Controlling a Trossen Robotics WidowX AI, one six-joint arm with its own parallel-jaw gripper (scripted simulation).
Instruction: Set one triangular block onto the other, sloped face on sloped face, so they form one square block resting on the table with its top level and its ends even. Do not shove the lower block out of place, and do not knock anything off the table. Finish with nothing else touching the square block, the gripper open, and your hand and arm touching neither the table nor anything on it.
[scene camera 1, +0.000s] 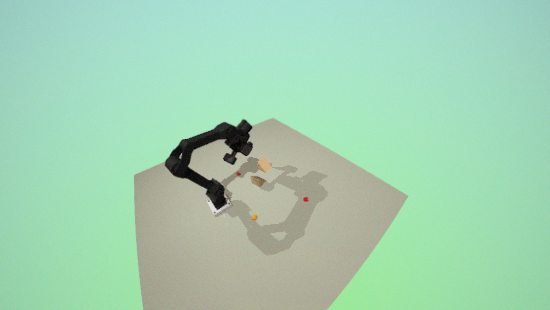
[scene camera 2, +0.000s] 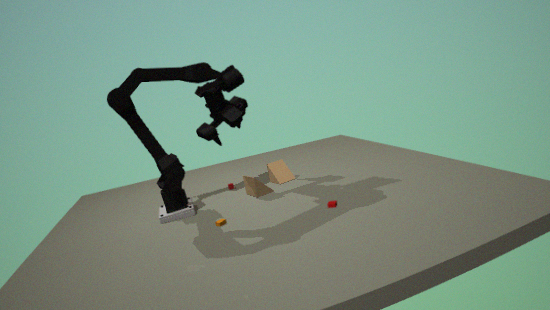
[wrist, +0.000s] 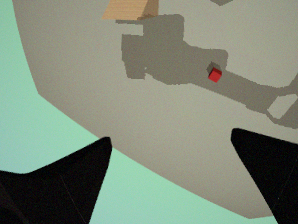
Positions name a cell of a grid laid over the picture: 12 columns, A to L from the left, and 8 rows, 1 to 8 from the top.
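Observation:
Gripper open and empty: my gripper (scene camera 2: F4) holds nothing. The wrist view shows the gripper too (wrist: G5).

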